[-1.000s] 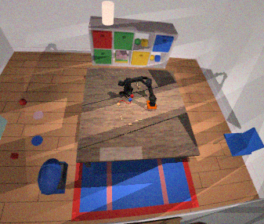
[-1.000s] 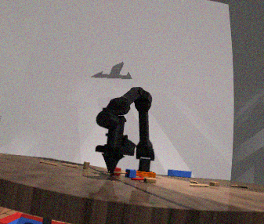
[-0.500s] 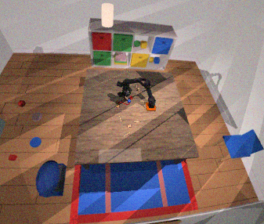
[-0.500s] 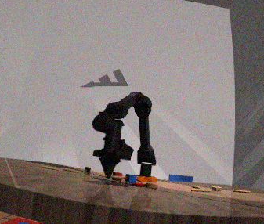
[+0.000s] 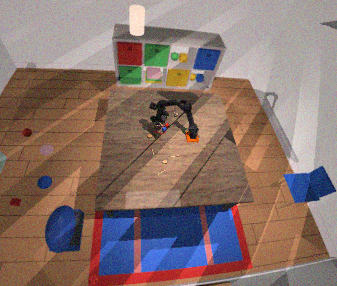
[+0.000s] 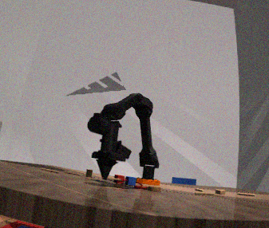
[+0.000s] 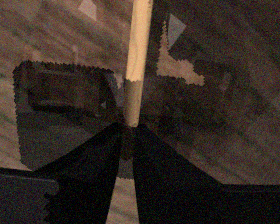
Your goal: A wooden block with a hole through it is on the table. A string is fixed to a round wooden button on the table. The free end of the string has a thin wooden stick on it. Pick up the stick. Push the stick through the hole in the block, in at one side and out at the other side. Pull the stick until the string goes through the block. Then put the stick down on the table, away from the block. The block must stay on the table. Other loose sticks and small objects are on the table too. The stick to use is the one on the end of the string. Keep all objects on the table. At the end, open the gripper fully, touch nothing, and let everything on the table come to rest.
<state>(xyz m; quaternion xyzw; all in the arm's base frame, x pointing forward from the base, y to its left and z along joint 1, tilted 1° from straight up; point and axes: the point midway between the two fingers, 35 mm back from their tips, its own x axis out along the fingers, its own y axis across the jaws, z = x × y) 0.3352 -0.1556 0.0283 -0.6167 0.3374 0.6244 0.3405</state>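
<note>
My gripper tip is 8 cm past the red block, 4 cm to the right of it and 1 cm below it. From my gripper tip the other things lie so: tan wooden cylinder: 18 cm behind, 11 cm to the right, 1 cm above; then blue block: 9 cm to the left, 6 cm behind, 1 cm above; then thin pale wooden stick: 4 cm to the left, 2 cm behind, 1 cm above.
</note>
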